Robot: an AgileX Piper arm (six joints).
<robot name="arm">
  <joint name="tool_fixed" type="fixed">
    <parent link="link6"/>
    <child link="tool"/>
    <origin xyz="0 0 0" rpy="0 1.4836 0"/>
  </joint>
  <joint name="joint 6" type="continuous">
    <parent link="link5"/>
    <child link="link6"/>
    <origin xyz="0.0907 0 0.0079" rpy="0 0 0"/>
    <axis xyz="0.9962 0 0.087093"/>
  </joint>
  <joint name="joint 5" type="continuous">
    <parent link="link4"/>
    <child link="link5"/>
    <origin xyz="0 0 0" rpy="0 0 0"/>
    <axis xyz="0 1 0"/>
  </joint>
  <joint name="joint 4" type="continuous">
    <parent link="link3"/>
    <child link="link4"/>
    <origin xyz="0.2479 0 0.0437" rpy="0 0 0"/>
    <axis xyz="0.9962 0 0.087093"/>
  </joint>
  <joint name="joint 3" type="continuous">
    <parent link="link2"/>
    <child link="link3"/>
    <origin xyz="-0.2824 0 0.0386" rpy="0 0 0"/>
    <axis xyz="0 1 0"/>
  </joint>
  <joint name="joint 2" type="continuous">
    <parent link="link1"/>
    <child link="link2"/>
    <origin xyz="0 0 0" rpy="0 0 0"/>
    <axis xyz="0 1 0"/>
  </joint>
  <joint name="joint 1" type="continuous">
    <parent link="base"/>
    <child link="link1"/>
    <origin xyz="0 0 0.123" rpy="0 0 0"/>
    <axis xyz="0 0 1"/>
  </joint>
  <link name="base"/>
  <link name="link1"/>
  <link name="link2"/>
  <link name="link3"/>
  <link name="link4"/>
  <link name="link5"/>
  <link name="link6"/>
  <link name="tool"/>
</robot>
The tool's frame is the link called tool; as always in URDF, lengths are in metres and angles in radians. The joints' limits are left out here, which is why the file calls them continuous.
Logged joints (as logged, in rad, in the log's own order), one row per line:
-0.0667 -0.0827 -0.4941 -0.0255 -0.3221 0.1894
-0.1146 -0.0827 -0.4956 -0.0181 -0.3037 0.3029
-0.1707 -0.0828 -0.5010 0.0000 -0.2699 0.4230
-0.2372 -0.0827 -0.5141 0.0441 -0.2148 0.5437
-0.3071 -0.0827 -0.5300 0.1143 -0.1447 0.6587
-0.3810 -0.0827 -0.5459 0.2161 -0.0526 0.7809
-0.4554 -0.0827 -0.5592 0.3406 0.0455 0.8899
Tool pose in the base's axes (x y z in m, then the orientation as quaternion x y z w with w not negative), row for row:
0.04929 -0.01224 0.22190 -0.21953 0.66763 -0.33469 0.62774
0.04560 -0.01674 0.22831 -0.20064 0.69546 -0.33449 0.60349
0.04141 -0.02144 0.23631 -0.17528 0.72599 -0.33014 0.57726
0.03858 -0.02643 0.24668 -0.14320 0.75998 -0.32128 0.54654
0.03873 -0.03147 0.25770 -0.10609 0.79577 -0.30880 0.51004
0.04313 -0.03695 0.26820 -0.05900 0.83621 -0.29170 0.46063
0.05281 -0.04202 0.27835 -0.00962 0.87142 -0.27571 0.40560
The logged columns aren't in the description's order. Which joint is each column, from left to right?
Columns, left to right: joint 3, joint 1, joint 4, joint 2, joint 6, joint 5.
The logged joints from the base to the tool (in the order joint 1, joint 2, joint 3, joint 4, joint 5, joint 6), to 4 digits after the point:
-0.0827 -0.0255 -0.0667 -0.4941 0.1894 -0.3221
-0.0827 -0.0181 -0.1146 -0.4956 0.3029 -0.3037
-0.0828 0.0000 -0.1707 -0.5010 0.4230 -0.2699
-0.0827 0.0441 -0.2372 -0.5141 0.5437 -0.2148
-0.0827 0.1143 -0.3071 -0.5300 0.6587 -0.1447
-0.0827 0.2161 -0.3810 -0.5459 0.7809 -0.0526
-0.0827 0.3406 -0.4554 -0.5592 0.8899 0.0455

